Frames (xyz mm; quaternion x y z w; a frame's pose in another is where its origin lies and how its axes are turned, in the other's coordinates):
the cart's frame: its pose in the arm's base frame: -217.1 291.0 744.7 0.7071 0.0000 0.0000 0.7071
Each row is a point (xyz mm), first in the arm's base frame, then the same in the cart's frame.
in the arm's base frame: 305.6 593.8 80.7
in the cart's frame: 522.7 -664.0 -302.8
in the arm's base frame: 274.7 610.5 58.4
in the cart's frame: 491.8 -686.3 -319.5
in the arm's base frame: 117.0 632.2 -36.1
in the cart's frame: 334.1 -780.8 -341.2
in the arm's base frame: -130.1 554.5 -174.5
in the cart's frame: 87.0 -919.2 -263.5
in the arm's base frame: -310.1 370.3 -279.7
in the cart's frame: -93.0 -1024.4 -79.3
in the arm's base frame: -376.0 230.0 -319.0
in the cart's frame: -158.9 -1063.7 61.0
